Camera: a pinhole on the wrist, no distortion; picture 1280 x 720 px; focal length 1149.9 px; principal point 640.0 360.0 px. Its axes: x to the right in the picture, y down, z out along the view. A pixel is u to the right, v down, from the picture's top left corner.
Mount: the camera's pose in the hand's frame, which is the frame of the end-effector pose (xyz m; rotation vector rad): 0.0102 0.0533 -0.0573 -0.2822 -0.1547 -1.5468
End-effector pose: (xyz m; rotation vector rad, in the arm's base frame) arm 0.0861 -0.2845 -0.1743 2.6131 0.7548 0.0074
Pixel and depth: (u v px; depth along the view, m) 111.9 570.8 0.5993
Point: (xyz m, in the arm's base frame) 0.5199 -0.7415 -0.3956
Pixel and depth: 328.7 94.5 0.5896
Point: 0.2595 -0.7952 -0.4530
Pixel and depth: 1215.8 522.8 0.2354
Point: 0.1671 -0.3327 -0.3599
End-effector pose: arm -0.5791 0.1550 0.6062 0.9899 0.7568 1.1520
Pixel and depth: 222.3 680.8 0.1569
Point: -0.5544 0.2149 0.7746
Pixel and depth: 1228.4 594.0 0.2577
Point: -0.3594 0.1849 0.6913
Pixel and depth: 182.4 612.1 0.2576
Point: -0.5029 0.2211 0.8730
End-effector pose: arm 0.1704 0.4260 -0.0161 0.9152 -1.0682 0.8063
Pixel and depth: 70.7 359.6 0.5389
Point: -0.3631 0.2663 0.2093
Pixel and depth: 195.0 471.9 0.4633
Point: -0.2394 0.2755 0.2146
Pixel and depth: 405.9 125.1 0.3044
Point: -0.0932 0.3007 0.0457
